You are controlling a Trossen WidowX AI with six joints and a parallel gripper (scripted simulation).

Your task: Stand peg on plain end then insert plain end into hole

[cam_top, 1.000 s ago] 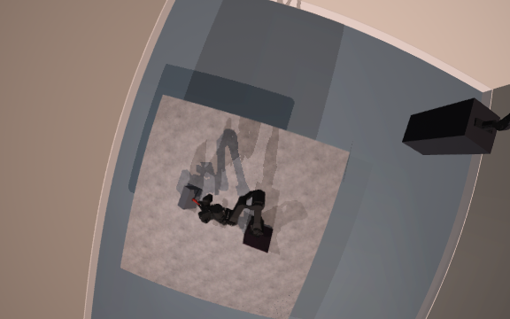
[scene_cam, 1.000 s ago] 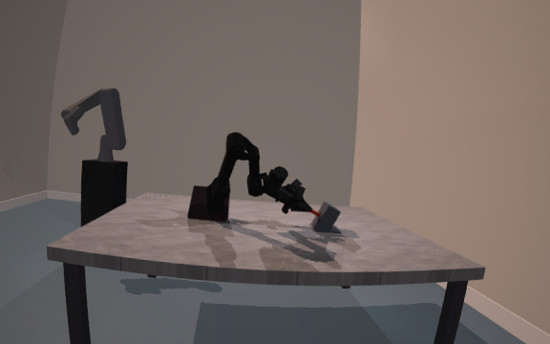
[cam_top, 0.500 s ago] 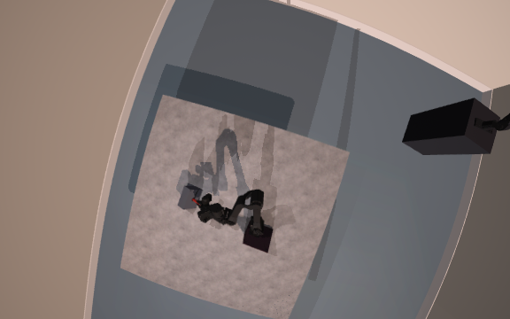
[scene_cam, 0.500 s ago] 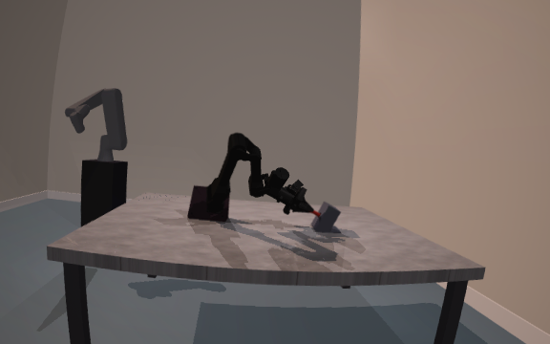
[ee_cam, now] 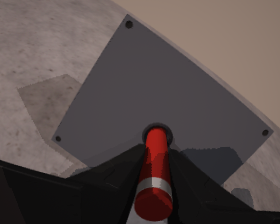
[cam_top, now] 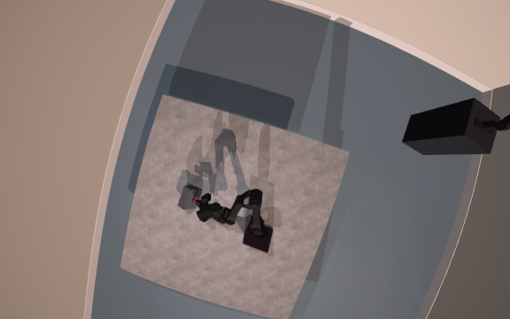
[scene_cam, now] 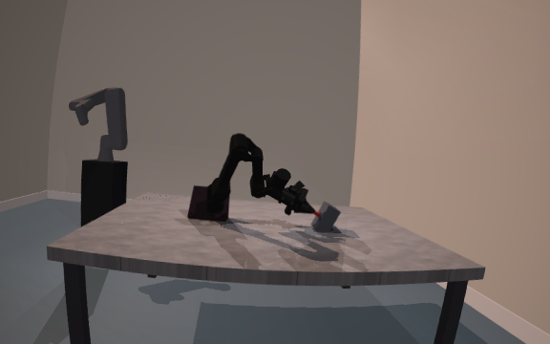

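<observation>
Right now my gripper tip is 50 mm short of the sloped panel and 20 mm above it. Round my gripper tip: red peg: 20 mm behind, 10 mm above.
</observation>
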